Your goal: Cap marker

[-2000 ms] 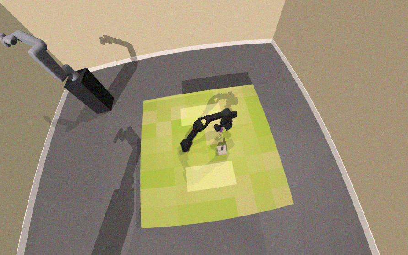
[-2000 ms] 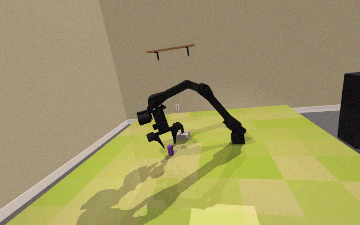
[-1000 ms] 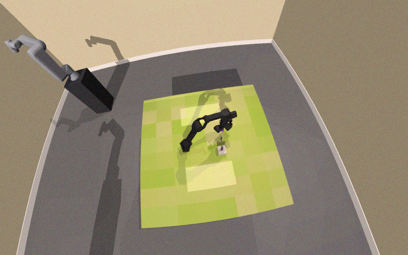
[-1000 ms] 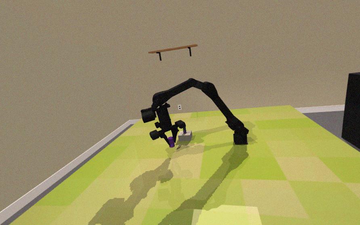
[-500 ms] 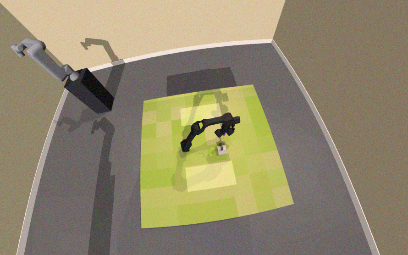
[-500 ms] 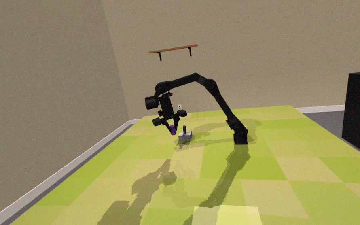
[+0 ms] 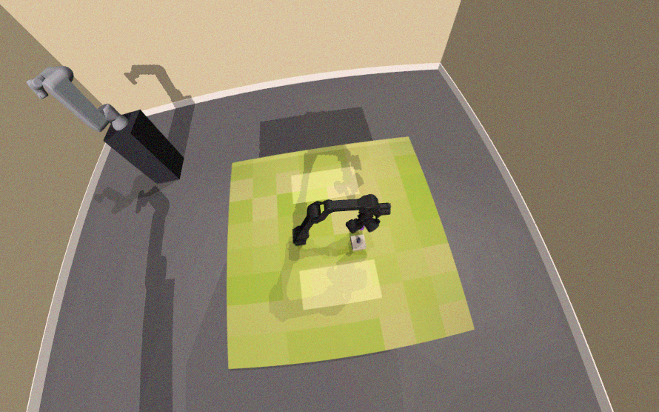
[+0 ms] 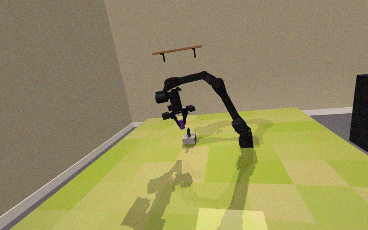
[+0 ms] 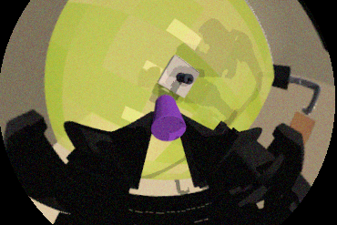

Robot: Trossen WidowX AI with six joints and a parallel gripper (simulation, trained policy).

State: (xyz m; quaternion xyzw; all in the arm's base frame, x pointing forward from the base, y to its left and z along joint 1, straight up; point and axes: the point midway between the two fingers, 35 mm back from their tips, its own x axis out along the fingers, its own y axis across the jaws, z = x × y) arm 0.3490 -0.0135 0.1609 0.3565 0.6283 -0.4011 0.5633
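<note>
My gripper tip is now 110 mm above the holder block, 60 mm to the left of it and 20 mm past it. From my gripper tip the other things lie so: purple cap (10 mm to the right, 10 mm above).
</note>
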